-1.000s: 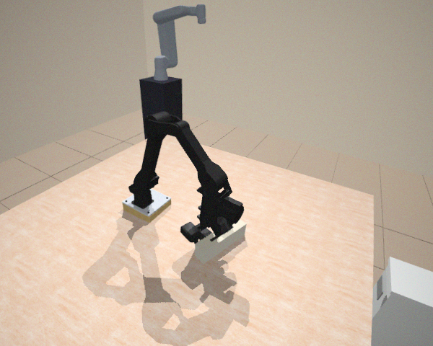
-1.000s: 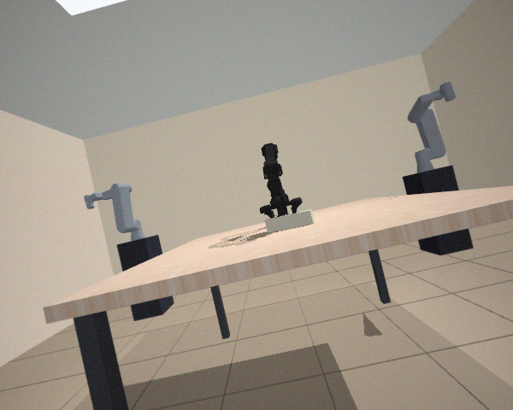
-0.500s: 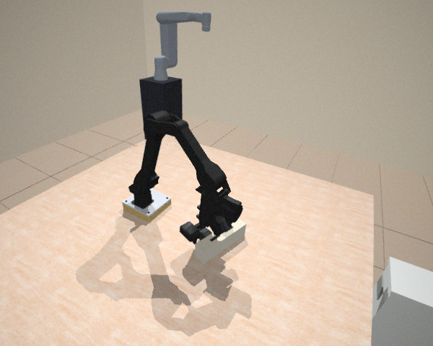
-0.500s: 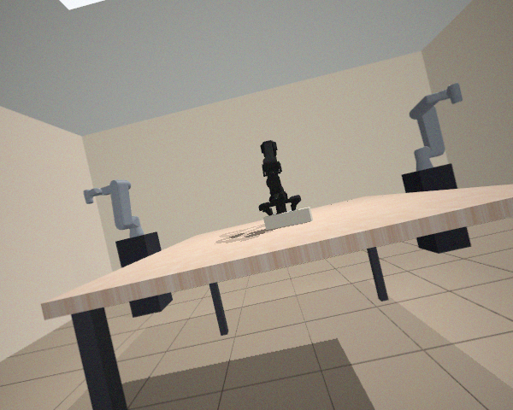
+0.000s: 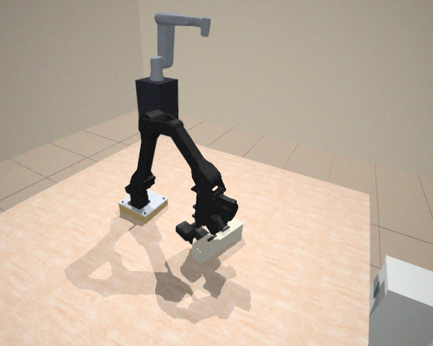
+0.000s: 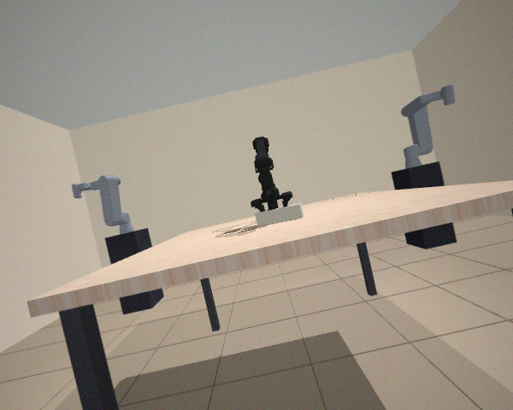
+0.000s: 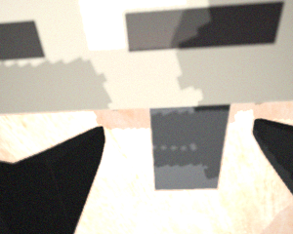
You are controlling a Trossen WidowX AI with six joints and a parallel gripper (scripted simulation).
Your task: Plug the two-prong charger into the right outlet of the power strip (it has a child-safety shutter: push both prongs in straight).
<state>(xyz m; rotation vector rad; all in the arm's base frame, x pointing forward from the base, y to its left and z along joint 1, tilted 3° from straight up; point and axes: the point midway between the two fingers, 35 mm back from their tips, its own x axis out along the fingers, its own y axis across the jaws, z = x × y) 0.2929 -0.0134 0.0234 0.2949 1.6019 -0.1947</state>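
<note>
Right now the two-prong charger is 20 mm ahead of my gripper tip, 10 mm to the right of it and 10 mm above it.
</note>
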